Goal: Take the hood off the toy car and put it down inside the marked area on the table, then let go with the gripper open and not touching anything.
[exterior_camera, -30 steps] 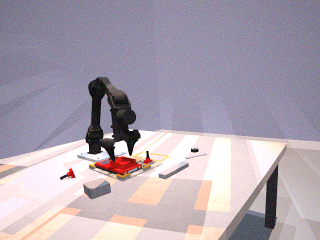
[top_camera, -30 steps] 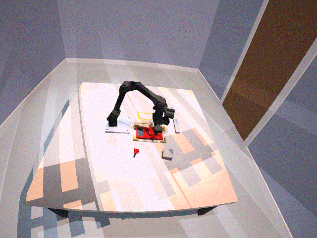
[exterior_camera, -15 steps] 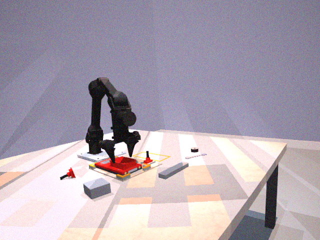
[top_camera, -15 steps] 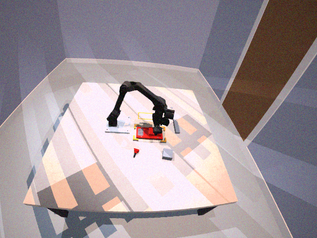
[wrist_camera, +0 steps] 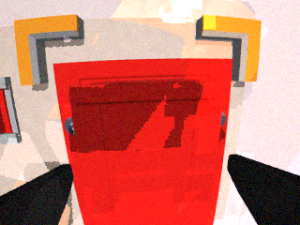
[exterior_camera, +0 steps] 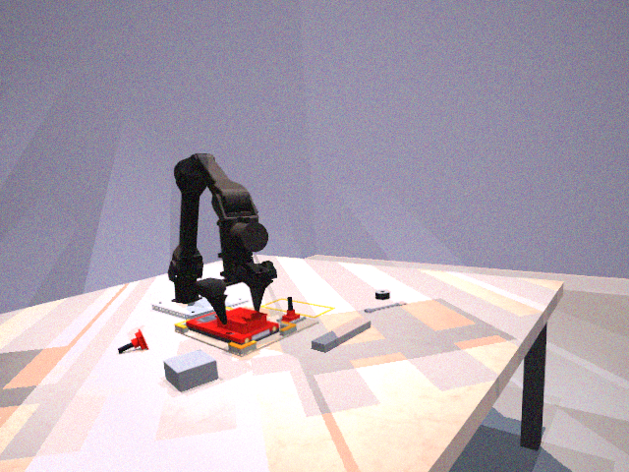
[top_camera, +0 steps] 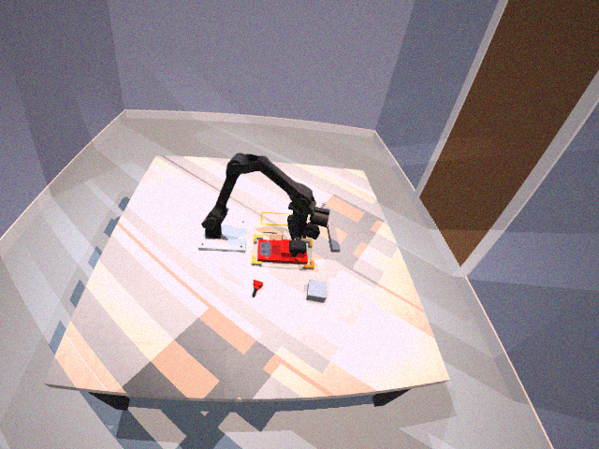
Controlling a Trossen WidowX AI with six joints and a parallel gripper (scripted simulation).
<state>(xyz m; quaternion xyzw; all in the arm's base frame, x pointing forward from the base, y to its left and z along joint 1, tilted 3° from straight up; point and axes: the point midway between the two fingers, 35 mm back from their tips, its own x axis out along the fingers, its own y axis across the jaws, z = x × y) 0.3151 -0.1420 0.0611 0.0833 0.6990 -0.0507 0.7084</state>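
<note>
My gripper tip is now right at the red hood. From my gripper tip the other things lie so: black wheel 360 mm to the left, 190 mm ahead, 30 mm below.
</note>
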